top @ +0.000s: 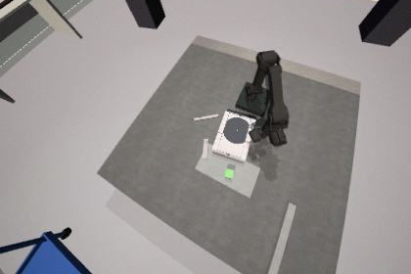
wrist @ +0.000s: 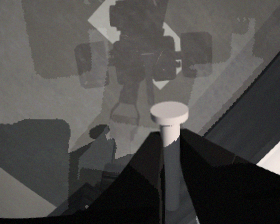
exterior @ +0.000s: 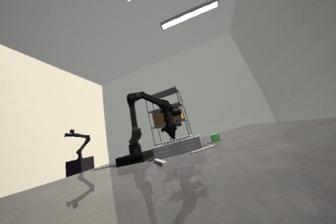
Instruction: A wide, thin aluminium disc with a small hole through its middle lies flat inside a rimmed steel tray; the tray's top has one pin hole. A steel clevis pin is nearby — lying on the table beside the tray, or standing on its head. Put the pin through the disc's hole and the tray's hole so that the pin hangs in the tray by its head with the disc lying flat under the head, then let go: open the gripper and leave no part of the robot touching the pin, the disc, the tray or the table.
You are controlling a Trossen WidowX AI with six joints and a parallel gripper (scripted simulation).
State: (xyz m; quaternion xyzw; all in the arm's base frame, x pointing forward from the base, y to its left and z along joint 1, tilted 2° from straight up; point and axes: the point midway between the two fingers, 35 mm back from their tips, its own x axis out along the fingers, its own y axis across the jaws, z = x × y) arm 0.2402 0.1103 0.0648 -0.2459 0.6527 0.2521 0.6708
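Right now my gripper tip is 10 mm short of the dark aluminium disc, 150 mm to the left of it and 10 mm above it. Also, from my gripper tip: steel tray (40 mm ahead, 150 mm to the right, 30 mm below); then green block (250 mm ahead, 130 mm to the right, 50 mm below); then steel clevis pin (10 mm behind, 10 mm to the right, 10 mm above).
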